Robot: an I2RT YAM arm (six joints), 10 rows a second.
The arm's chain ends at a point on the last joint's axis. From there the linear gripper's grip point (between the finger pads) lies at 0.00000 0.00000 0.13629 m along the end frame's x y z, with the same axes.
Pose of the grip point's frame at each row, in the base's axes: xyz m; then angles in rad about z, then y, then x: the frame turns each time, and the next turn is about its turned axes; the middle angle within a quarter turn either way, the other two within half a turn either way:
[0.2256 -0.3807 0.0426 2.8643 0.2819 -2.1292]
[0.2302 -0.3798 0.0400 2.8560 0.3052 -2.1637]
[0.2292 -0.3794 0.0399 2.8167 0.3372 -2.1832]
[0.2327 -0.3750 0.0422 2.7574 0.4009 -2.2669]
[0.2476 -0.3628 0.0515 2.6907 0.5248 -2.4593]
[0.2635 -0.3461 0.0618 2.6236 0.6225 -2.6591]
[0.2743 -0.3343 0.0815 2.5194 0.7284 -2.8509]
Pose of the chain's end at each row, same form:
[0.2379 -0.2640 0.1120 2.8643 0.2819 -2.1292]
[0.2401 -0.2649 0.1126 2.8560 0.3052 -2.1637]
[0.2402 -0.2654 0.1138 2.8167 0.3372 -2.1832]
[0.2403 -0.2653 0.1227 2.7574 0.4009 -2.2669]
[0.2373 -0.2624 0.1430 2.6907 0.5248 -2.4593]
[0.2337 -0.2563 0.1599 2.6236 0.6225 -2.6591]
[0.2264 -0.2519 0.1789 2.5194 0.7284 -2.8509]

